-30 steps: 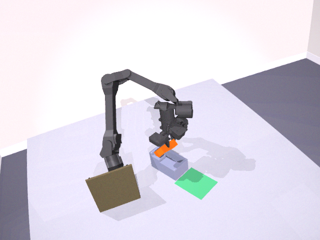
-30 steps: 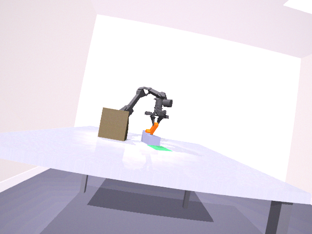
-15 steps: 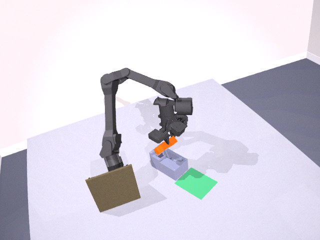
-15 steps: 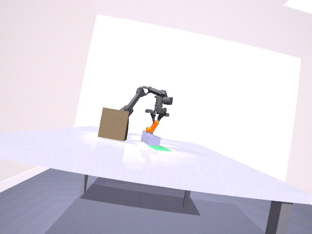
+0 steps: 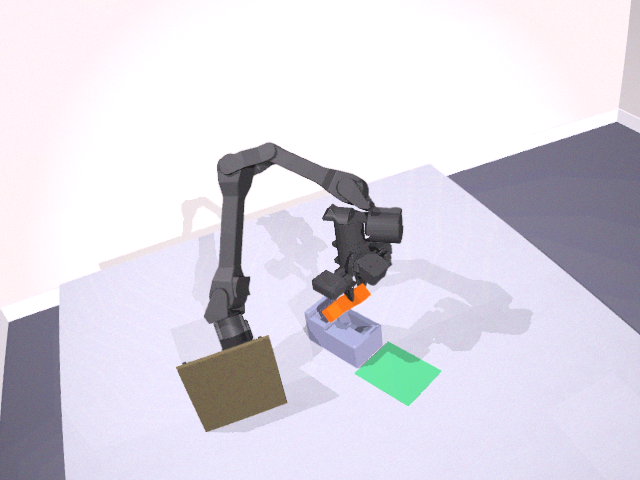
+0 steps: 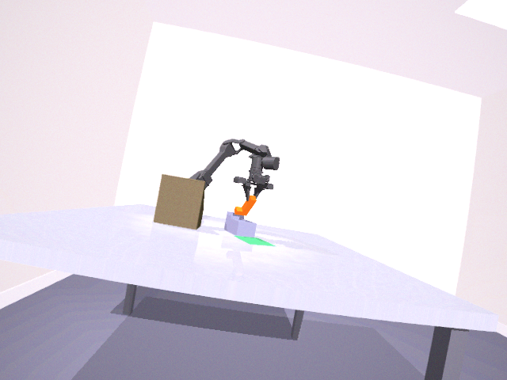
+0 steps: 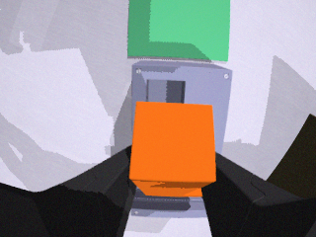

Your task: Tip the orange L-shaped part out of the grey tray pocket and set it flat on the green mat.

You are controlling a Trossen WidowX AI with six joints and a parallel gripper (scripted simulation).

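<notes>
Right now the green mat is 30 mm ahead of my gripper tip, 110 mm to the right of it and 170 mm below it. Also, from my gripper tip: orange L-shaped part 30 mm behind, 20 mm to the left, 30 mm below.
</notes>
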